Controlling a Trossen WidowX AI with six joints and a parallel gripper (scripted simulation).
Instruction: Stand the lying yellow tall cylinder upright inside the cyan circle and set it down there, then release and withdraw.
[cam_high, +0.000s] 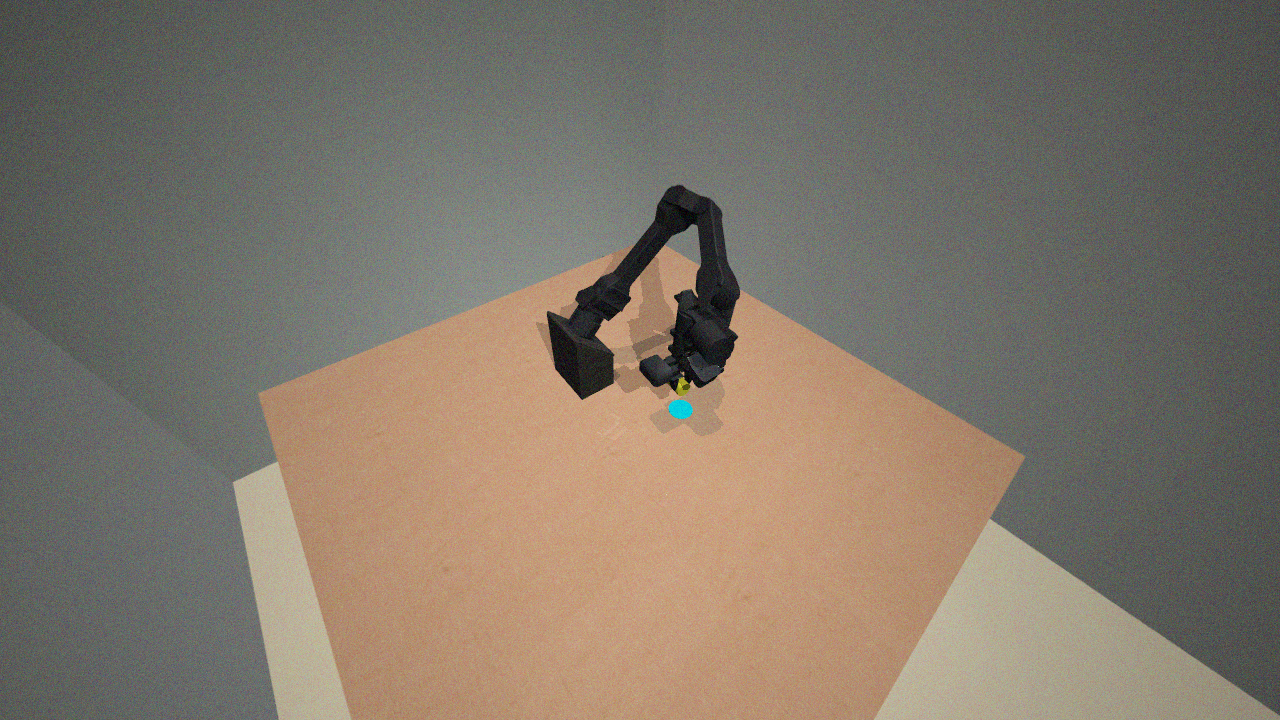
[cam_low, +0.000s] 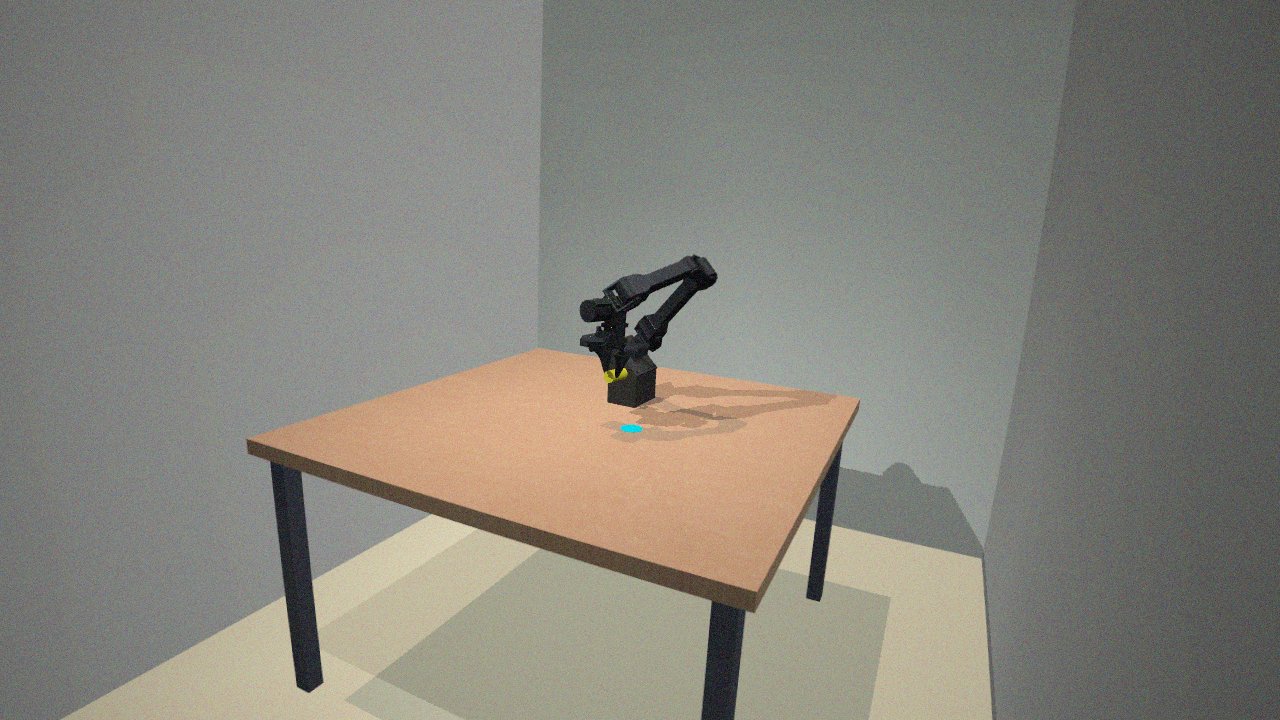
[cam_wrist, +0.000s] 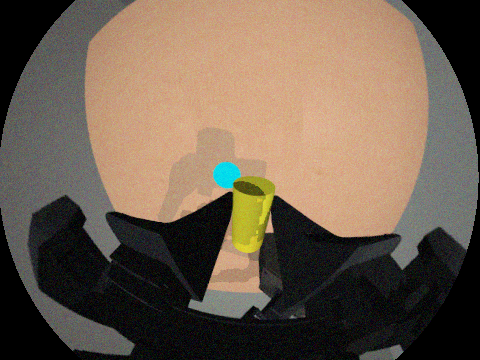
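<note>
The cyan circle lies 3 cm behind my gripper tip, 5 cm to the left of it and 15 cm below it. The rest, counted from my gripper tip: yellow tall cylinder (2 cm behind).
</note>
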